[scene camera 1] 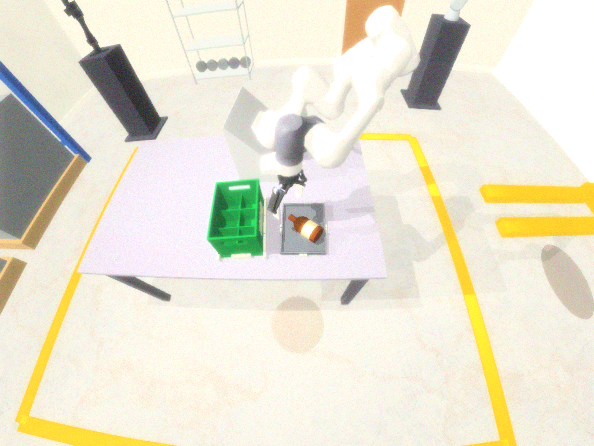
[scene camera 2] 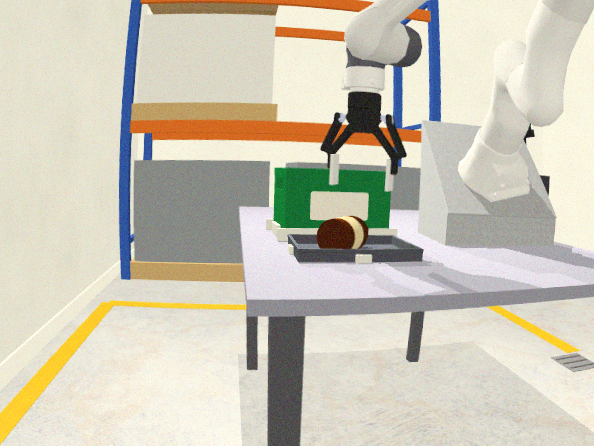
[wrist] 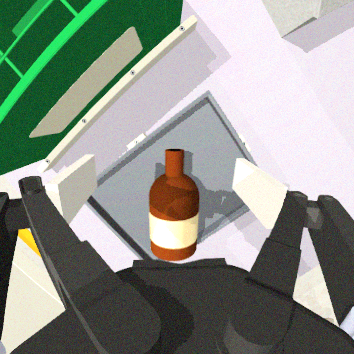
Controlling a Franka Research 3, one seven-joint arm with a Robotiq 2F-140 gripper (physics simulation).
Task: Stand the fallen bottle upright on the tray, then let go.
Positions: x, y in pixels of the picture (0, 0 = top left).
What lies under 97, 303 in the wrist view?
The gripper.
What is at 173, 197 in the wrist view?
A brown bottle.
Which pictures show the gripper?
Scene camera 1, scene camera 2 and the wrist view: all of them.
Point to a brown bottle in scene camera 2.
At 350, 232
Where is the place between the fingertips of the gripper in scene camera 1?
At 288, 206
